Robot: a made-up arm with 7 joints.
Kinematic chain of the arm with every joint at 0, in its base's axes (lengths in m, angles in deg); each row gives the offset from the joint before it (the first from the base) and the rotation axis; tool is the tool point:
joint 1: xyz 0 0 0.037 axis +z
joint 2: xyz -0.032 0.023 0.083 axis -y
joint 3: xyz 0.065 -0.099 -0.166 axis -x
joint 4: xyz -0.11 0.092 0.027 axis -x
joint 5: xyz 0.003 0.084 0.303 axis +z
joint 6: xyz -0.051 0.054 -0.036 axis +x
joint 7: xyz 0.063 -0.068 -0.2 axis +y
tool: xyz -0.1 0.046 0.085
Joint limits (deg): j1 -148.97..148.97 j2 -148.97..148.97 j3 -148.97..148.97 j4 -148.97..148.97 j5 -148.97..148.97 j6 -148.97..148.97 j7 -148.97..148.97
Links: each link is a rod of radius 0.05 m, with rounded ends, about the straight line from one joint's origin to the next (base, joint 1, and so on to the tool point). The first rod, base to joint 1, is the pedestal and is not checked.
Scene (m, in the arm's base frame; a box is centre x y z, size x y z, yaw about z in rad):
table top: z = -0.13
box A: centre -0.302 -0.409 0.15 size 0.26 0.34 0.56 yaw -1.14
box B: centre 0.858 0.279 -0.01 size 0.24 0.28 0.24 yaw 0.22
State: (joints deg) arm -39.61 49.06 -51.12 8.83 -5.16 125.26 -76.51
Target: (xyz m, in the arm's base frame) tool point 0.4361 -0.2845 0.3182
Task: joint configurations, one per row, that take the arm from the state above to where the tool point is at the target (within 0.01 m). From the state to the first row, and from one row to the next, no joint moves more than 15 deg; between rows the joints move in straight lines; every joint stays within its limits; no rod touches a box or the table.
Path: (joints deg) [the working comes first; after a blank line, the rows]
Joints at the target: 34.96 2.06 -77.42 -19.30 -60.86 112.92 -97.50
Straight joint move there: touches box A.

1: -32.34 41.61 -41.65 13.47 -19.56 125.54 -85.52
2: -25.07 34.15 -32.18 18.11 -33.96 125.82 -94.53
3: -17.80 26.70 -22.72 22.75 -48.36 126.10 -103.55
4: -10.54 19.24 -13.25 27.39 -62.76 126.37 -112.56
5: -3.27 11.79 -3.78 32.03 -77.16 126.65 -121.57
6: 4.38 9.85 -18.51 21.77 -73.90 123.90 -116.76
7: 12.02 7.90 -33.24 11.50 -70.64 121.16 -111.94
8: 19.67 5.95 -47.96 1.24 -67.38 118.41 -107.13
9: 27.31 4.01 -62.69 -9.03 -64.12 115.66 -102.31
10: 34.96 2.06 -77.42 -19.30 -60.86 112.92 -97.50

